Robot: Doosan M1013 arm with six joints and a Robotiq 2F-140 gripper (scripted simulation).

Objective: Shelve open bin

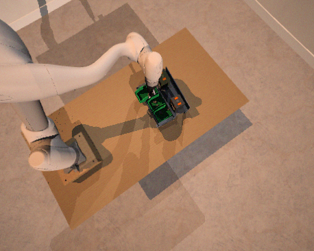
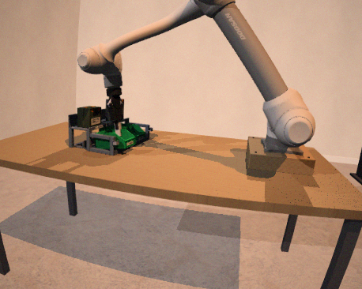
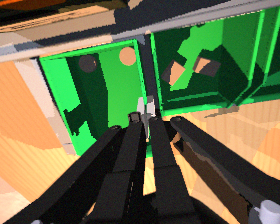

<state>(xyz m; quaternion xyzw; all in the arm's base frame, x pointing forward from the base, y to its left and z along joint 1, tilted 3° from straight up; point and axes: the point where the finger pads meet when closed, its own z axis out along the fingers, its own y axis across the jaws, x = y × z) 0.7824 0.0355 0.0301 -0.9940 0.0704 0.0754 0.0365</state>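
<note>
The shelf lip is 60 mm behind my hand, 60 mm to the right of it and 80 mm below it.
</note>
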